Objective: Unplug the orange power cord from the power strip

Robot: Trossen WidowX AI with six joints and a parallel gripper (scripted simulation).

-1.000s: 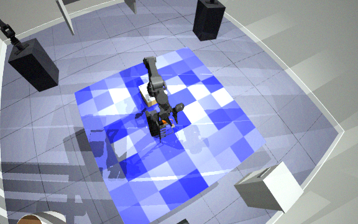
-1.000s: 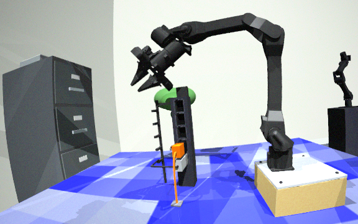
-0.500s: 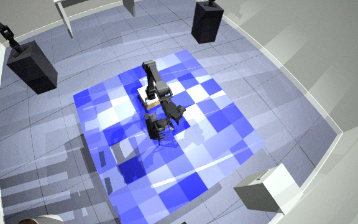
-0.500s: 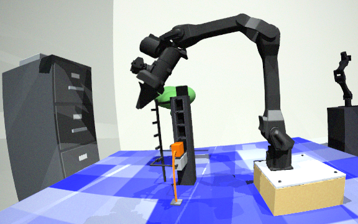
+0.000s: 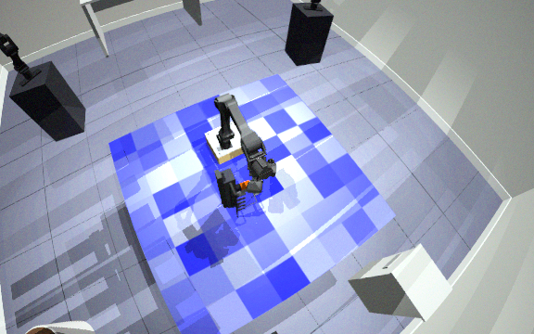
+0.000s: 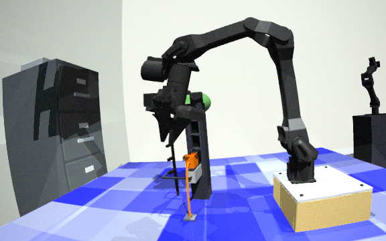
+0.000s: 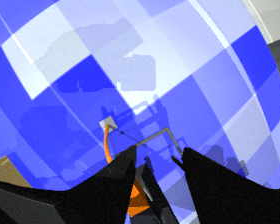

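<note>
Now: the orange plug 7 cm to the right of my gripper tip, 5 cm below it and 4 cm behind it. From my gripper tip the other things lie so: grey anchor (20 cm below, 5 cm behind, 1 cm to the left).
</note>
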